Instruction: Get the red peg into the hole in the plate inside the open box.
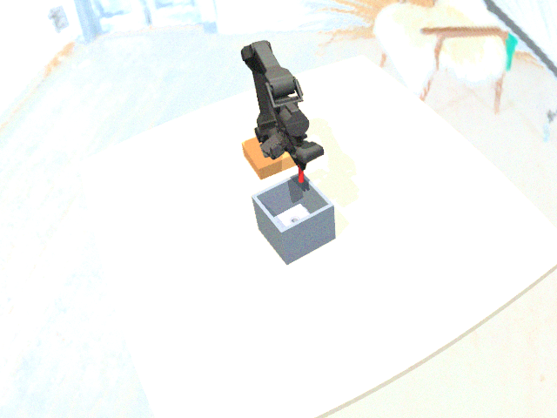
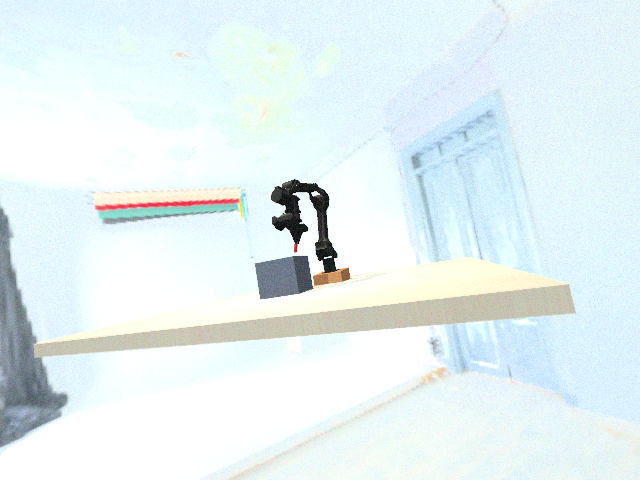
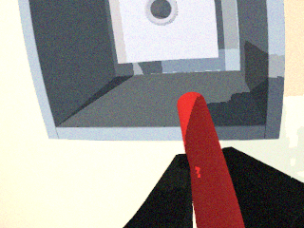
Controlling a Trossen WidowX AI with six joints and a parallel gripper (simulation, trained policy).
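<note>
My gripper tip is now 50 mm short of the pale plate, 50 mm to the left of it and 150 mm above it. From my gripper tip the other things lie so: red peg (right at my gripper tip).
</note>
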